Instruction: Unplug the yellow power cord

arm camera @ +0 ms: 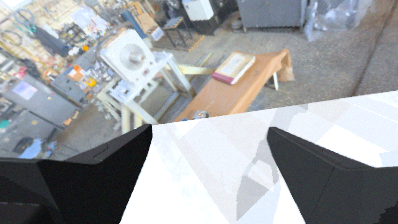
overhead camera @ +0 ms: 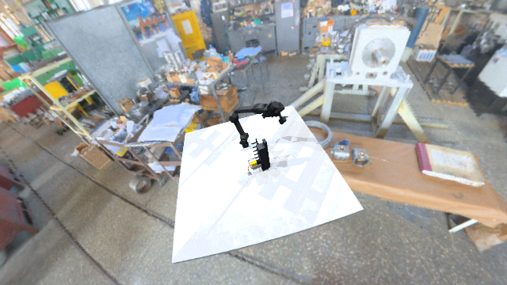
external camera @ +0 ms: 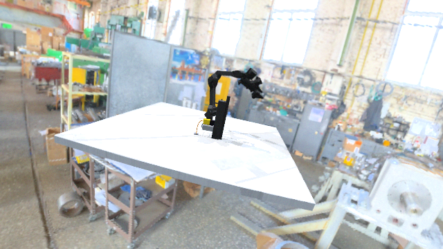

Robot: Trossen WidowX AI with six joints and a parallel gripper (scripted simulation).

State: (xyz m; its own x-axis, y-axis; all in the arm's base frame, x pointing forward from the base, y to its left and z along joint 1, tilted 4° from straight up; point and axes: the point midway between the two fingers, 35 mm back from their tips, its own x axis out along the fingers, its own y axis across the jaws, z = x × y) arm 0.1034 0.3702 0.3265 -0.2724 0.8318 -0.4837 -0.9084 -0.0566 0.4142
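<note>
The yellow plug lies 20 cm ahead of my gripper tip, 34 cm to the right of it and 23 cm below it.
</note>
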